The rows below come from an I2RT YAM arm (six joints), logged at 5 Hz.
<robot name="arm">
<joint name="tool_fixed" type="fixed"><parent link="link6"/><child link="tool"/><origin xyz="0 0 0" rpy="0 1.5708 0"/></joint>
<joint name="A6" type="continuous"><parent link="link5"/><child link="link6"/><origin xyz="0.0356 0 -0.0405" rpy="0 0 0"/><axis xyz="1 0 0"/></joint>
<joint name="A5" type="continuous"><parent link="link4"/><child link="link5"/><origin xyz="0.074 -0.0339 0.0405" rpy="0 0 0"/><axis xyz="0 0 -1"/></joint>
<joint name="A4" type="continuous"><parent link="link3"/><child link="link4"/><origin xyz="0.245 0.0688 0.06" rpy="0 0 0"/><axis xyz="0 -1 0"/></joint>
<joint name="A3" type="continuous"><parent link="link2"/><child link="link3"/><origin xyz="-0.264 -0.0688 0" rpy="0 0 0"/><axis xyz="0 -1 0"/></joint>
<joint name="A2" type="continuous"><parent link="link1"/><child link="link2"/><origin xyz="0.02 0.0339 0.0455" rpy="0 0 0"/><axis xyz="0 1 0"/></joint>
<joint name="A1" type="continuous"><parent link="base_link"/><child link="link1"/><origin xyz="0 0 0.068" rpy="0 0 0"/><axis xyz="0 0 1"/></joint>
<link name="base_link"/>
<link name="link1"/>
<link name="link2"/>
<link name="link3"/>
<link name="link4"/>
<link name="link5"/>
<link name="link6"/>
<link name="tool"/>
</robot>
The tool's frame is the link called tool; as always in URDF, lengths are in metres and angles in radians. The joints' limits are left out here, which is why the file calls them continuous.
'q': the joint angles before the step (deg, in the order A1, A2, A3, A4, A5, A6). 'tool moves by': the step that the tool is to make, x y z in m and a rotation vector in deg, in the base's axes. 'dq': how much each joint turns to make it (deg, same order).
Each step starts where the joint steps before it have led.
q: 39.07, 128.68, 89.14, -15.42, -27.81, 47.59
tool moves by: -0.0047, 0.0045, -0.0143, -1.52, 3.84, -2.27
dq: 0.83, 1.73, 0.02, -0.51, 0.68, 3.70
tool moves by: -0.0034, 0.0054, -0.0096, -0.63, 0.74, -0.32
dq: 0.81, 1.30, -0.01, 0.81, 0.61, 1.06
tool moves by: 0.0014, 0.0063, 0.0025, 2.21, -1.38, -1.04
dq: 0.48, 0.13, 0.01, 3.45, 0.21, 1.88
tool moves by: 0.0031, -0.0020, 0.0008, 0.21, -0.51, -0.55
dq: -0.41, -0.01, 0.05, 0.47, 0.23, 0.01
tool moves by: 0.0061, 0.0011, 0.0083, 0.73, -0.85, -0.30
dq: -0.38, -0.02, 1.78, -0.71, -0.05, -0.07
